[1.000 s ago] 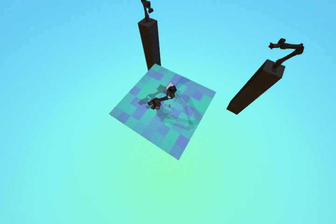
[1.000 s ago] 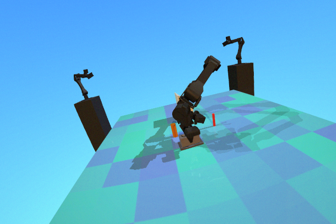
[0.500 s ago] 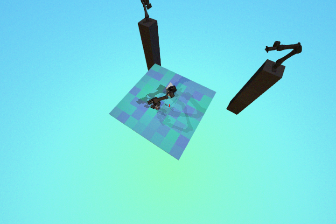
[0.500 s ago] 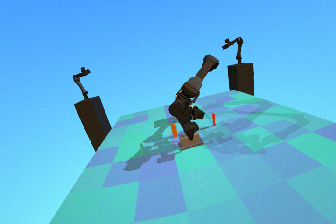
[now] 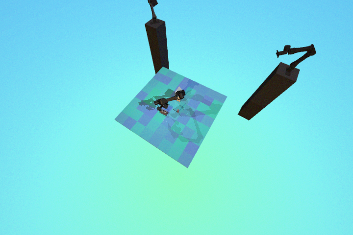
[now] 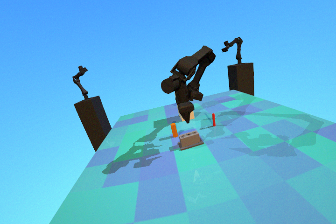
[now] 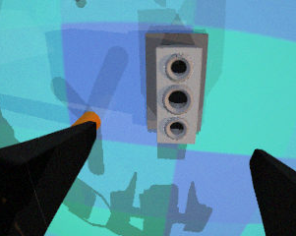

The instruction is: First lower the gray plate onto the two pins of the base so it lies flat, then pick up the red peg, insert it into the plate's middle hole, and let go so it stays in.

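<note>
The red peg is 180 mm to the left of my gripper tip, 130 mm behind it and 100 mm below it. Also, from my gripper tip: dark base: 130 mm below; gray plate: 90 mm below; orange cylinder: 110 mm behind, 100 mm below, 70 mm to the right.
</note>
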